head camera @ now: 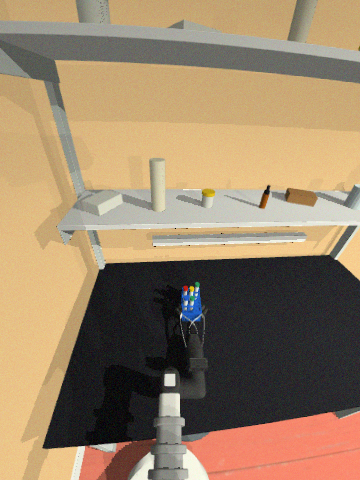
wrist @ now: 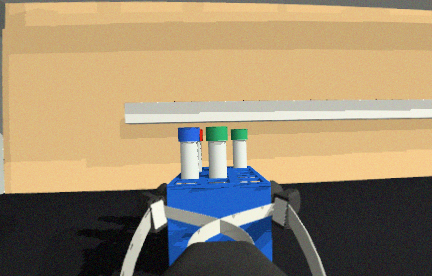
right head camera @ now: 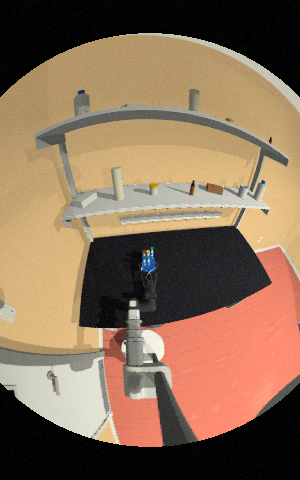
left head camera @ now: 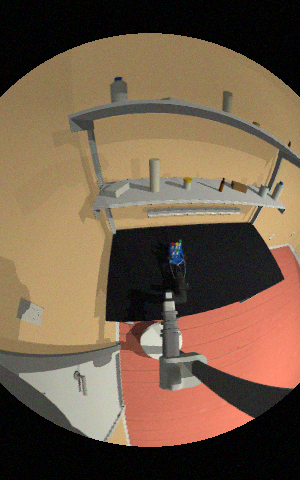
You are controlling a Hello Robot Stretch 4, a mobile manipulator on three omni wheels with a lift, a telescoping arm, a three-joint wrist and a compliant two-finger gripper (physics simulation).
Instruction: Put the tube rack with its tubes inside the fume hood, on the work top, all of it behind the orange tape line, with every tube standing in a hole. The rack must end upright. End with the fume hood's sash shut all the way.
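Seen in the pictures: gripper, fingertip midpoint: (head camera: pixel 191 305) (wrist: pixel 218 197) (right head camera: pixel 147 261) (left head camera: pixel 175 254); robot's base, link origin: (right head camera: pixel 143 346) (left head camera: pixel 160 339).
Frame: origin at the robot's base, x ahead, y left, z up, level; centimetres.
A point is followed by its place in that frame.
The blue tube rack (head camera: pixel 198 304) {x 60.9, y -12.5, z 77.2 cm} (left head camera: pixel 176 259) {x 54.8, y -8.7, z 79.1 cm} (right head camera: pixel 148 266) {x 55.1, y -9.0, z 79.4 cm} (wrist: pixel 200 197) {x 54.8, y -7.3, z 80.0 cm} stands upright on the black bench top (head camera: pixel 280 340) {x 45.8, y -46.6, z 73.5 cm}. Tubes stand in it: a blue-capped tube (wrist: pixel 189 157) {x 57.9, y -6.2, z 83.0 cm}, a near green-capped tube (wrist: pixel 217 157) {x 57.8, y -8.8, z 82.9 cm}, a far green-capped tube (wrist: pixel 240 150) {x 65.2, y -11.6, z 83.2 cm}, a red-capped tube (head camera: pixel 185 289) {x 63.0, y -6.0, z 85.5 cm} and a yellow-capped tube (head camera: pixel 191 289) {x 62.9, y -8.7, z 85.6 cm}. The yellow cap is hidden in the wrist view. My gripper (head camera: pixel 192 311) {x 59.3, y -8.8, z 78.9 cm} (wrist: pixel 218 197) {x 59.3, y -8.8, z 78.9 cm} is shut on the rack, one fingertip against each side near its front. The fume hood, sash and orange tape do not show.
A lower shelf (head camera: pixel 230 217) above the bench's back holds a tall cylinder (head camera: pixel 158 185) {x 71.5, y 5.3, z 129.2 cm}, a yellow-lidded jar (head camera: pixel 208 199) {x 75.7, y -13.1, z 122.8 cm}, a brown bottle (head camera: pixel 264 199) {x 76.7, y -35.3, z 123.2 cm} and boxes. A grey rail (head camera: pixel 230 239) {x 92.6, y -31.9, z 91.7 cm} (wrist: pixel 275 111) {x 91.8, y -22.3, z 90.5 cm} runs along the wall below it. An upper shelf (head camera: pixel 200 47) is overhead.
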